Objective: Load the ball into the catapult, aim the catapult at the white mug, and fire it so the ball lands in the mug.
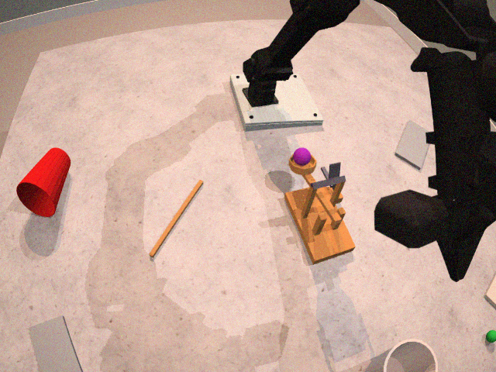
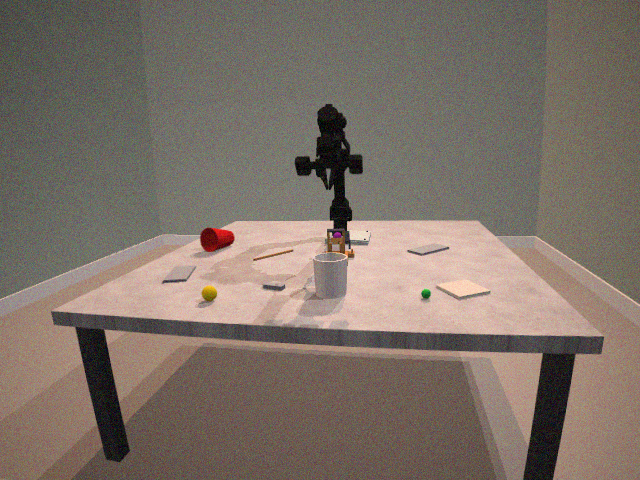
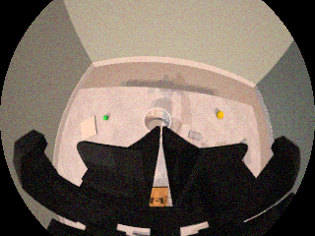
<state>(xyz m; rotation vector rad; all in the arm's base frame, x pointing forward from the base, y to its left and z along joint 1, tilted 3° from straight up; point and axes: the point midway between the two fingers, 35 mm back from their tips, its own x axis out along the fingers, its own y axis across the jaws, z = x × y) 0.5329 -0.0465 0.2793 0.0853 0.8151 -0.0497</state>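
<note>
Right now my gripper tip is 340 mm past the purple ball, 210 mm above it and 20 mm to the right of it. From my gripper tip the other things lie so: orange wooden catapult: 270 mm behind, 220 mm below, 40 mm to the left; white mug: 240 mm below, 70 mm ahead; small grey block: 260 mm below, 160 mm to the right, 30 mm ahead.
</note>
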